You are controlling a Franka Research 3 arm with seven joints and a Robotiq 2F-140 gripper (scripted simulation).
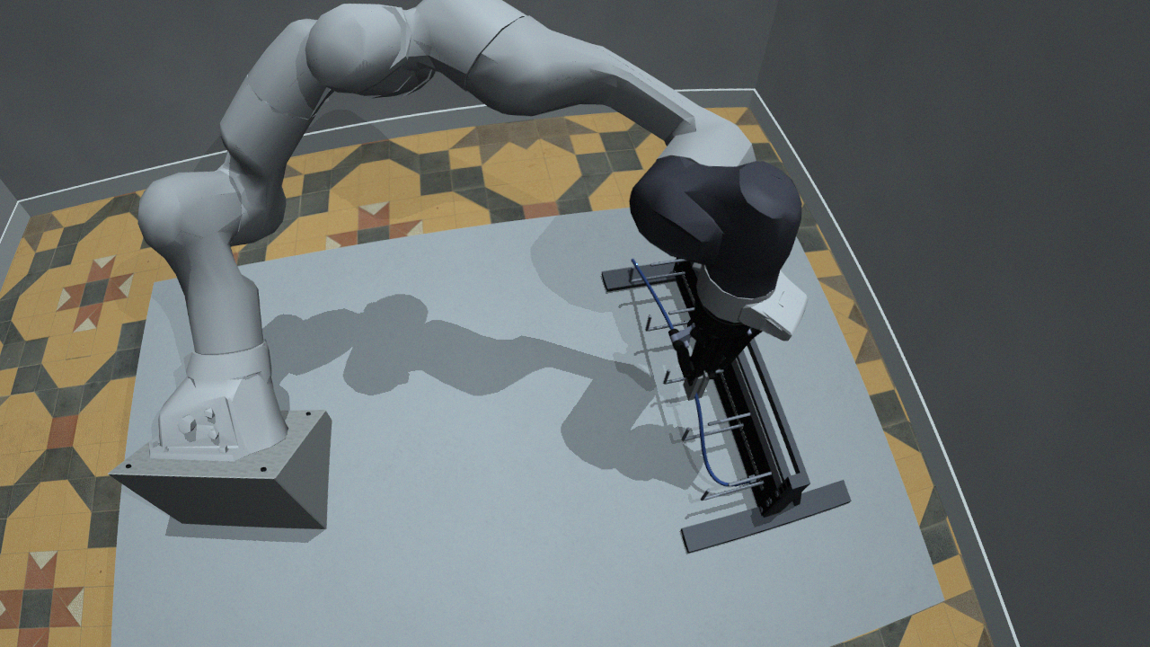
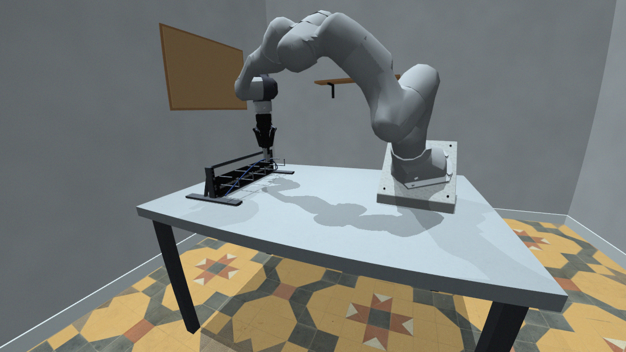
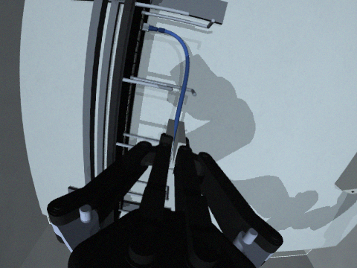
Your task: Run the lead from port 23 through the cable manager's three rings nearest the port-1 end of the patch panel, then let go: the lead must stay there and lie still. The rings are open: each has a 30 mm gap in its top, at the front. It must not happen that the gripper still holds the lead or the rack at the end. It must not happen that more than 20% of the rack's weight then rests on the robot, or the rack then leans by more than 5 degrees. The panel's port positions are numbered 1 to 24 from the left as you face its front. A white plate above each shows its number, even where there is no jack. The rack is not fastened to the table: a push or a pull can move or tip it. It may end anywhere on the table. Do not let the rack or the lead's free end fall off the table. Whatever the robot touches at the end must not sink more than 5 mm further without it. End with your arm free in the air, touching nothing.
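The rack lies 10 cm ahead of my hand, 8 cm below it and 5 cm to the left of it.
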